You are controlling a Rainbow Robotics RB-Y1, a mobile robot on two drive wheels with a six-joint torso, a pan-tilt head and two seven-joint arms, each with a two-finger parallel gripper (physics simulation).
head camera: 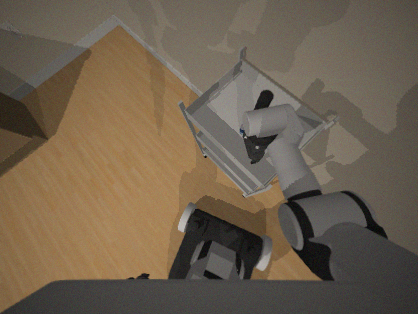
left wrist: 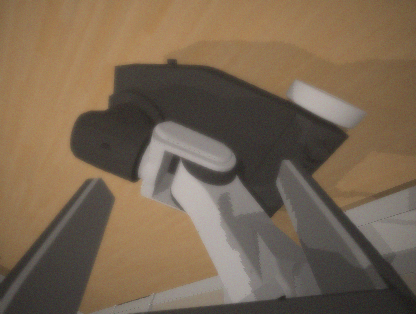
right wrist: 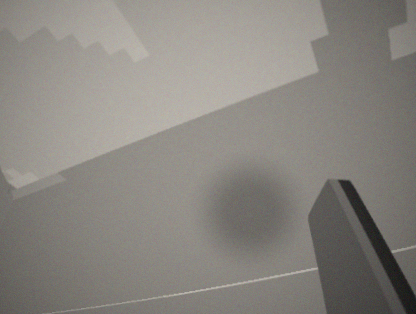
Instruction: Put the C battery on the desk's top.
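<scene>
The C battery shows only as a small blue spot on the top shelf of a white three-shelf cart; my right forearm hides most of it. My right gripper is open and empty, and hangs low over that top shelf right beside the battery. In the right wrist view one dark finger stands over the grey shelf surface with a soft shadow under it; the battery is not seen there. My left gripper is open and empty, held low beside my base. I cannot make out the desk for certain.
The cart stands against the beige wall on a wooden floor. My dark wheeled base is just in front of it and also shows in the left wrist view. A dark brown block sits at the left edge.
</scene>
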